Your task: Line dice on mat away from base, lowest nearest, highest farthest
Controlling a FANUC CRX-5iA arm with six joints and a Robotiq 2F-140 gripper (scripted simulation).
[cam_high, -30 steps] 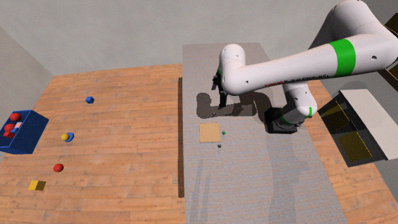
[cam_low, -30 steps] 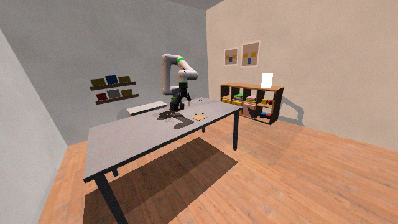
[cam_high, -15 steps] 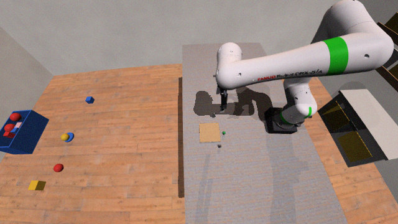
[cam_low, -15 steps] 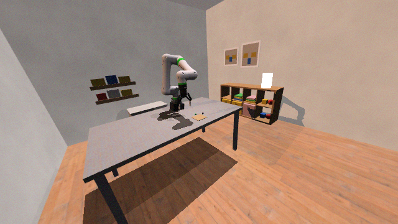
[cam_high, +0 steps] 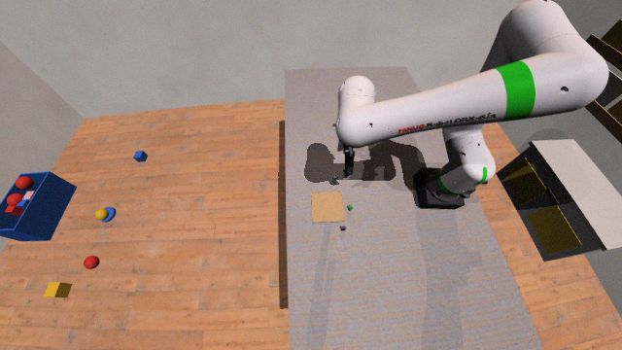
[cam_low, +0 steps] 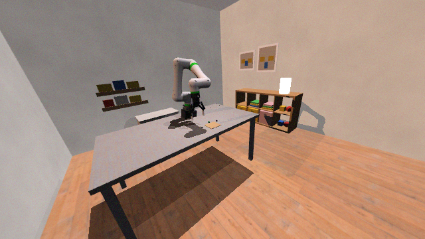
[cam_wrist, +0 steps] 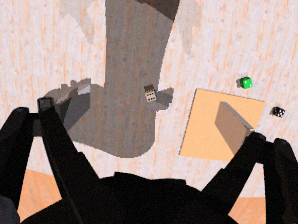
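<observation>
My gripper is now 12 cm above the white die and 3 cm short of it. Round my hand: black die 25 cm to the left, 12 cm below, 1 cm behind; then green die 15 cm to the left, 12 cm below, 4 cm behind; then tan mat 15 cm to the left, 13 cm below, 6 cm ahead.
</observation>
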